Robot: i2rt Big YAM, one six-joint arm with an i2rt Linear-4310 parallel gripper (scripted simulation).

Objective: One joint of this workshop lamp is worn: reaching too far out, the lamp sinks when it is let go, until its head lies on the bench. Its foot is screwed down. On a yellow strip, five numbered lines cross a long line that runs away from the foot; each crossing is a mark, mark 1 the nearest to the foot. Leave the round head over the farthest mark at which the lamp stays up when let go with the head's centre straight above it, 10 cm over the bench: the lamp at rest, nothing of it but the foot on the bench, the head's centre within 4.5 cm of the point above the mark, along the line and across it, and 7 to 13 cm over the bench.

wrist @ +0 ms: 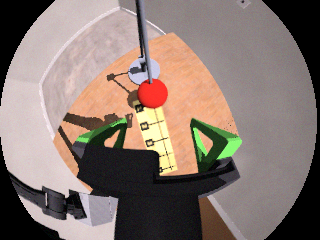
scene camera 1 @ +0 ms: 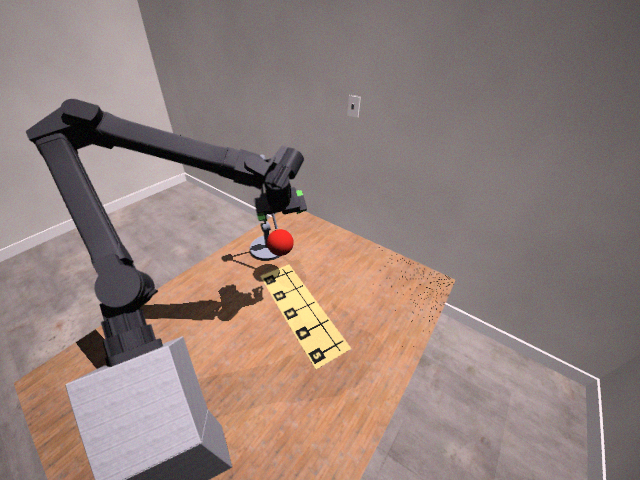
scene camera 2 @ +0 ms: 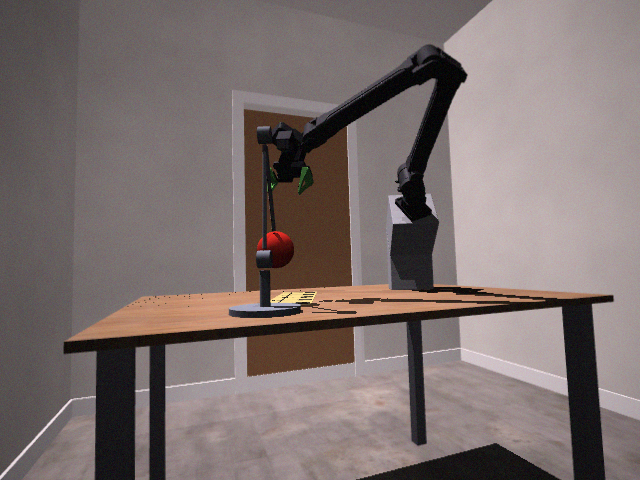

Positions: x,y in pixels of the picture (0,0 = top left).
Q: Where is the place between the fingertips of my gripper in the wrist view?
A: At 158,121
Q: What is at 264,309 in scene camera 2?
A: A grey lamp foot.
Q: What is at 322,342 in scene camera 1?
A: A yellow strip.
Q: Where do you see a yellow strip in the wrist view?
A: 152,124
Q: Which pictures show my gripper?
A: The wrist view, scene camera 1 and scene camera 2: all of them.
